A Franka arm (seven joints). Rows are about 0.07 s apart.
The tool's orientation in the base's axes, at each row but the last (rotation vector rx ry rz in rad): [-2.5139, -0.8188, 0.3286]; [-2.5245, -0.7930, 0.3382]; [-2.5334, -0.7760, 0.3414]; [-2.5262, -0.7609, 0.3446]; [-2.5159, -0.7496, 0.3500]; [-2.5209, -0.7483, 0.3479]
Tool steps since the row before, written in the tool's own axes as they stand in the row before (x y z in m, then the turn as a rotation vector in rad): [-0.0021, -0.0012, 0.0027, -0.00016, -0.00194, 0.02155]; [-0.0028, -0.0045, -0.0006, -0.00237, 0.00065, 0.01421]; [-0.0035, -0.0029, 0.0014, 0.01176, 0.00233, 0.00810]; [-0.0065, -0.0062, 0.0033, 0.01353, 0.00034, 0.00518]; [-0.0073, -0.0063, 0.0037, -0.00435, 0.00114, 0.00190]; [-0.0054, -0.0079, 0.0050, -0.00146, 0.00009, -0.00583]
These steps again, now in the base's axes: [-0.0032, 0.0006, -0.0015, -0.00886, 0.00908, -0.01753]; [-0.0042, 0.0014, 0.0030, -0.00674, 0.00326, -0.01232]; [-0.0047, 0.0006, 0.0006, 0.00768, 0.00801, -0.00928]; [-0.0093, 0.0020, 0.0010, 0.00928, 0.00941, -0.00595]; [-0.0101, 0.0019, 0.0009, -0.00375, -0.00258, -0.00176]; [-0.0098, 0.0046, 0.0004, 0.00099, -0.00309, 0.00506]
